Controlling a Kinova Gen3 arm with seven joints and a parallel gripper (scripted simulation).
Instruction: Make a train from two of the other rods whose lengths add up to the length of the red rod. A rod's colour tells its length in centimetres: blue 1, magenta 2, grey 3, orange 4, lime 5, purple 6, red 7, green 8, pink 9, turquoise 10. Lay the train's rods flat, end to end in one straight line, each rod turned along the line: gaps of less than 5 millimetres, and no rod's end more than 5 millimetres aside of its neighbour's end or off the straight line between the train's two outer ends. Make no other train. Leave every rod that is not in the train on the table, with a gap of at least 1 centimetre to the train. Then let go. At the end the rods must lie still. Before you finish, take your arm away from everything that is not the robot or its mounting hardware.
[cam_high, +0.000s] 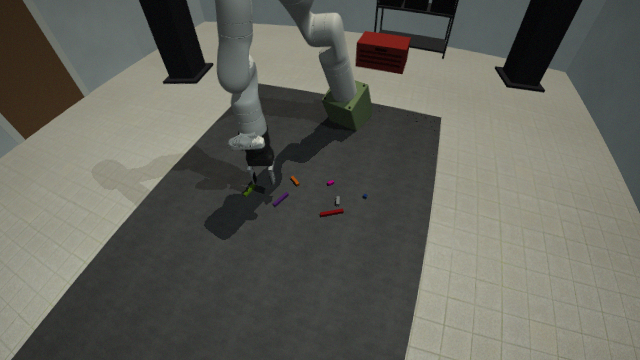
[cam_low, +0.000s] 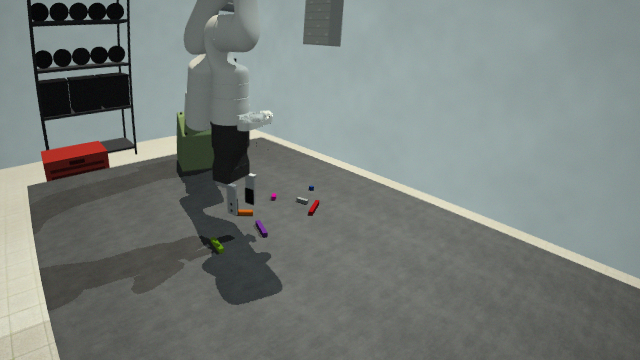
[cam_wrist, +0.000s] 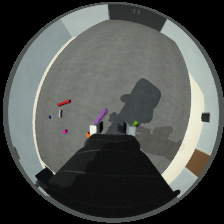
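My hand is 10 mm past the lime rod, 70 mm to the left of it and 80 mm above it. Also, from my hand: purple rod (10 mm ahead, 50 mm to the left, 80 mm below); magenta rod (80 mm behind, 190 mm to the left, 80 mm below); orange rod (70 mm behind, 80 mm to the left, 80 mm below).
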